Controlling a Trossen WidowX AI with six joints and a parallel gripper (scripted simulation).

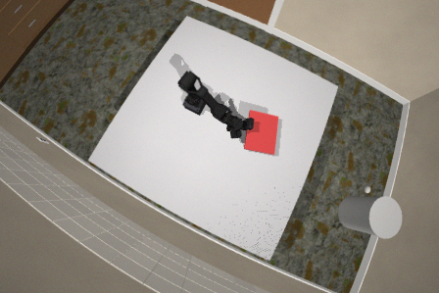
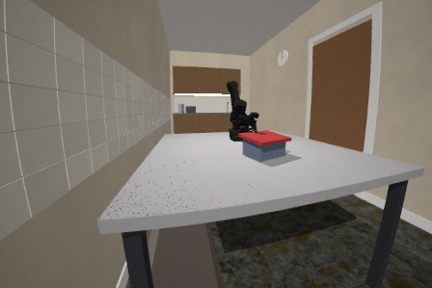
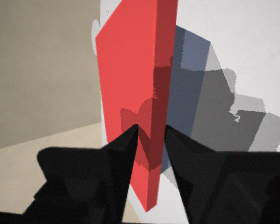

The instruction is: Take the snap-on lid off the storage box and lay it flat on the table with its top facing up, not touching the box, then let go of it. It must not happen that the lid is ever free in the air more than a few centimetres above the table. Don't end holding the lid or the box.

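Right now my hand is 100 mm short of the red lid, 10 mm to the right of it and 20 mm above it. From my hand the other things lie so: storage box: 100 mm ahead, 10 mm to the left, 80 mm below.
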